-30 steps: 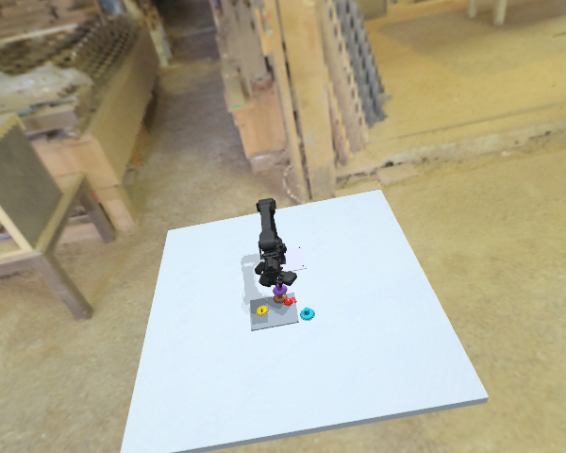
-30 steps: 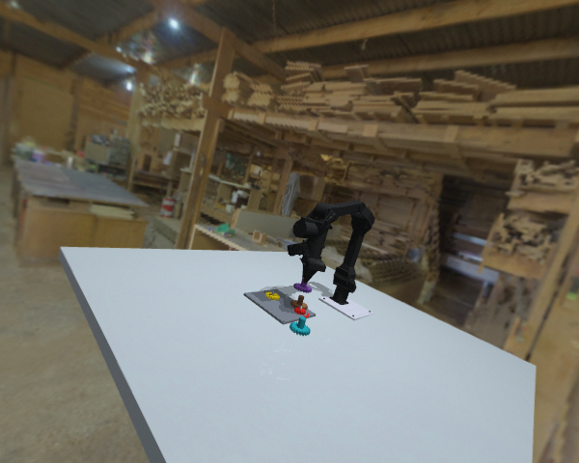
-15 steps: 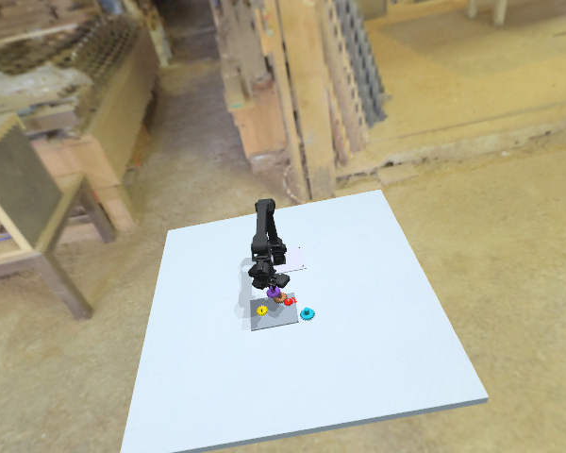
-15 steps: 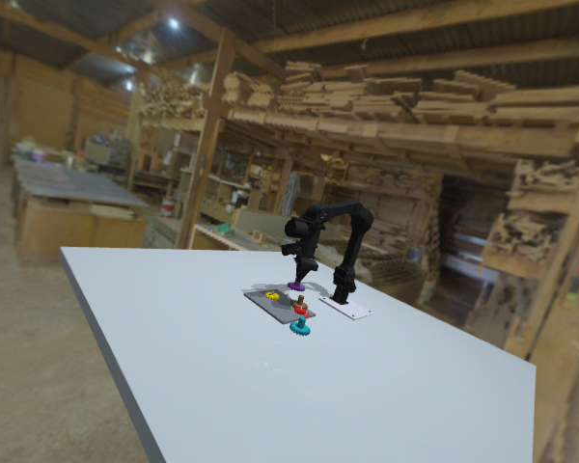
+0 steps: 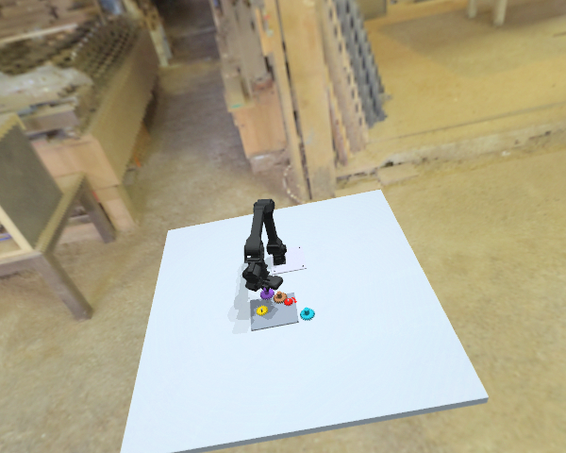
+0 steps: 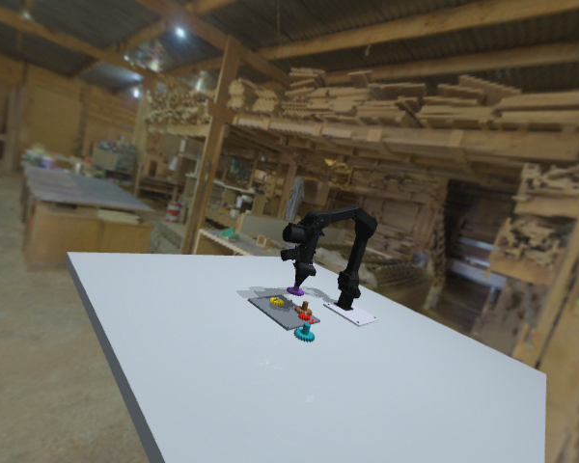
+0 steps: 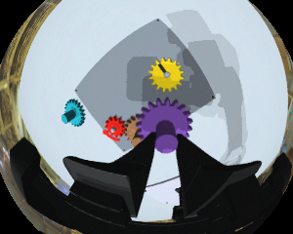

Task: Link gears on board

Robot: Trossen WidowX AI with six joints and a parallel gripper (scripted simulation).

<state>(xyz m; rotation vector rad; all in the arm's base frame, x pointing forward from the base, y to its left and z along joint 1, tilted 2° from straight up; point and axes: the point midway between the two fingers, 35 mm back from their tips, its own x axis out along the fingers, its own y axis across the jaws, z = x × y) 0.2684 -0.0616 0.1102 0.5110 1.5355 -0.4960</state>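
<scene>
My gripper tip is 70 mm above the yellow gear, 50 mm short of it and 30 mm to the left of it. The rest, counted from my gripper tip: purple gear (10 mm below); then brown gear (70 mm below, 50 mm to the left, 10 mm behind); then red gear (90 mm to the left, 70 mm below, 20 mm ahead).
</scene>
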